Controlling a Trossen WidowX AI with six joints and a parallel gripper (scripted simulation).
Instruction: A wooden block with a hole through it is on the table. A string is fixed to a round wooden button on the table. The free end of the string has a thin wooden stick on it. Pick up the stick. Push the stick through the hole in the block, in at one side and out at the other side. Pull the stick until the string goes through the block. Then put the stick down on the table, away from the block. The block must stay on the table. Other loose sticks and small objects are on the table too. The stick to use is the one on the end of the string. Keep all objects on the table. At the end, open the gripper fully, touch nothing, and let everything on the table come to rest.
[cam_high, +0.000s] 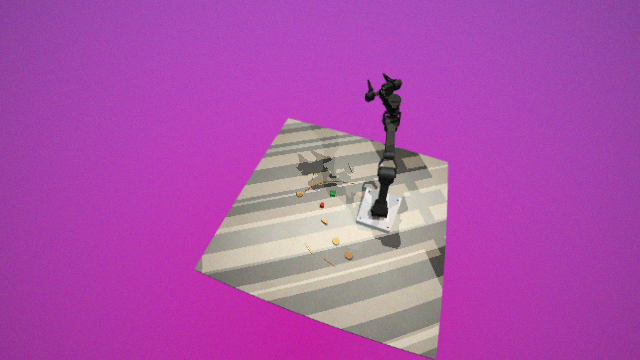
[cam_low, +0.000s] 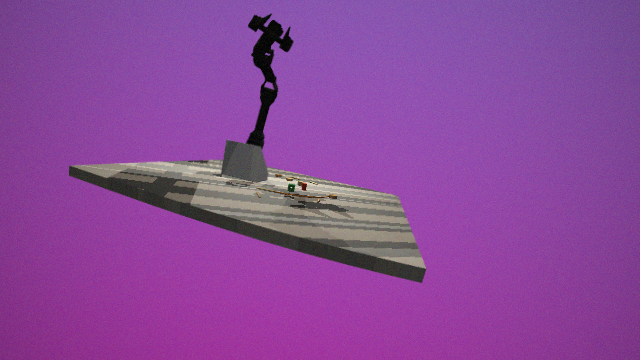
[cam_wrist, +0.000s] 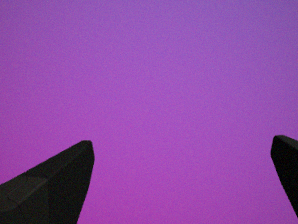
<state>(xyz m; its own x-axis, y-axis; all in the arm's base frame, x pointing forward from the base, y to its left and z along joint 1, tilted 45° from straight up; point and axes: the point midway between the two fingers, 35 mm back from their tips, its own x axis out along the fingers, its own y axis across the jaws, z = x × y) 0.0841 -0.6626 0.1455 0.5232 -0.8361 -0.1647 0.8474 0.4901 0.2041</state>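
Now: gripper tip 10 cm short of the green block, 30 cm to the right of it and 66 cm above it. The rest, counted from my gripper tip: thin wooden stick (3 cm ahead, 18 cm to the left, 67 cm below); then red object (15 cm ahead, 40 cm to the left, 66 cm below); then round wooden button (31 cm ahead, 35 cm to the left, 67 cm below).
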